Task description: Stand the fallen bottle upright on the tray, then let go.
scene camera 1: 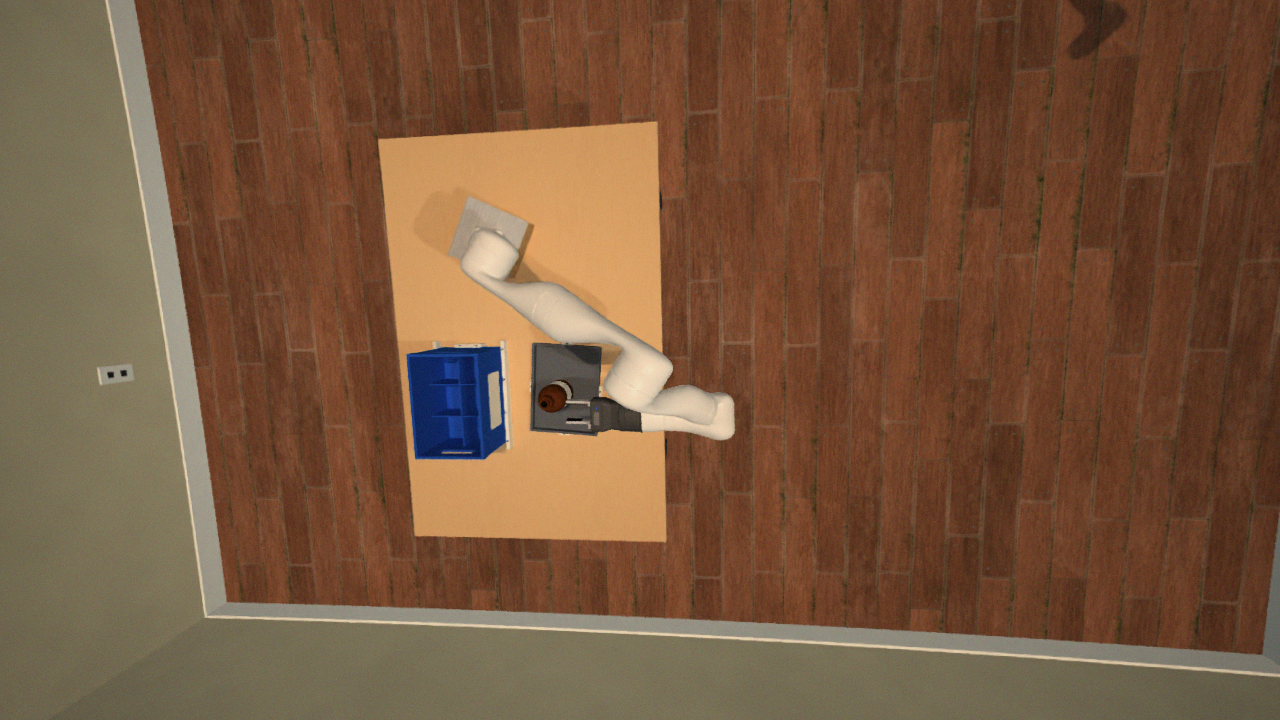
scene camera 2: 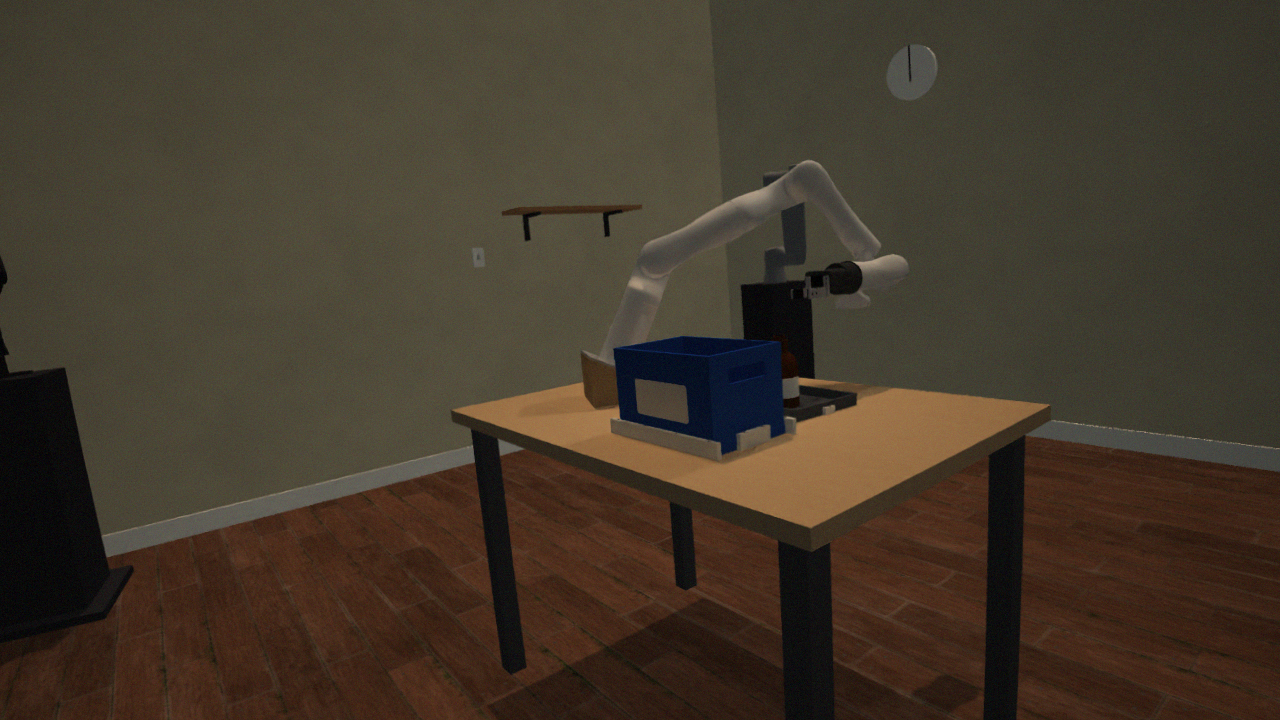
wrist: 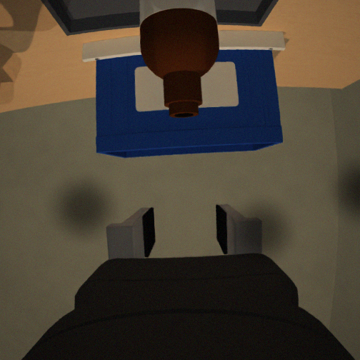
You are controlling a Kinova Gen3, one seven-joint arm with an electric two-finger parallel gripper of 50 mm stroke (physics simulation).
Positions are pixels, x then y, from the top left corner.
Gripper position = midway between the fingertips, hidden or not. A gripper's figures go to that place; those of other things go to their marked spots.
My gripper (scene camera 1: 566, 411): 114 cm from the lens. A brown bottle (scene camera 1: 552, 398): 126 cm from the lens. A pale edging strip (scene camera 1: 504, 343) is 140 cm from the lens.
